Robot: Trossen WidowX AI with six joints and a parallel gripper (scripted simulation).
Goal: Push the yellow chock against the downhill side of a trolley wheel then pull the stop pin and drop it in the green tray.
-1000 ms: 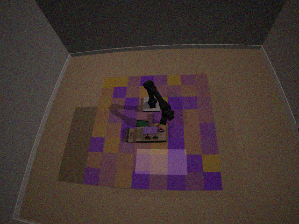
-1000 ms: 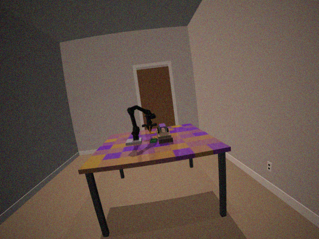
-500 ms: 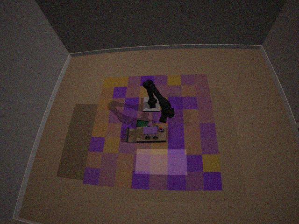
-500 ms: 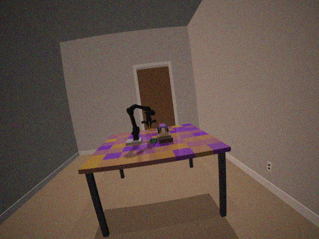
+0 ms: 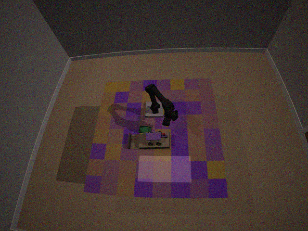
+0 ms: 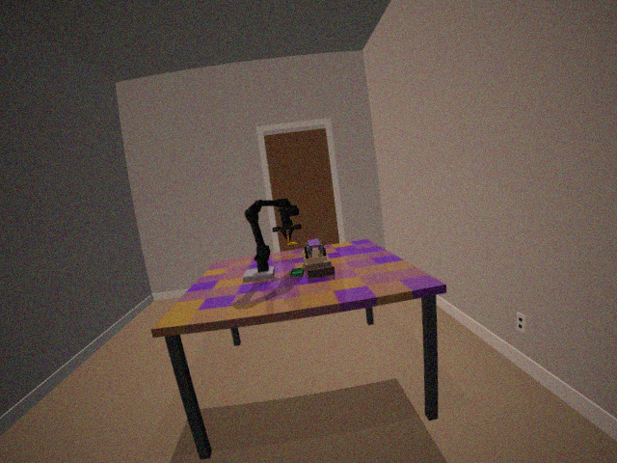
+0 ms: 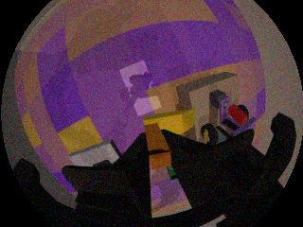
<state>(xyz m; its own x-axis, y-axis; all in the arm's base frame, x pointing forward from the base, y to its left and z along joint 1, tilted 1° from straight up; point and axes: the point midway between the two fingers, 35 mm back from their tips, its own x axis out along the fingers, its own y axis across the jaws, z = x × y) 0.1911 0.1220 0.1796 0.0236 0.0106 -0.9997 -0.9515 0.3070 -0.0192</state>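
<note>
The yellow chock lies 20 mm ahead of my gripper tip, 10 mm to the right of it and 10 mm below it. Round my gripper tip: red-headed stop pin: 130 mm ahead, 40 mm to the right, 40 mm below; ramp: 140 mm ahead, 140 mm to the right, 120 mm below; purple-topped trolley: 140 mm ahead, 140 mm to the right, 50 mm below.
</note>
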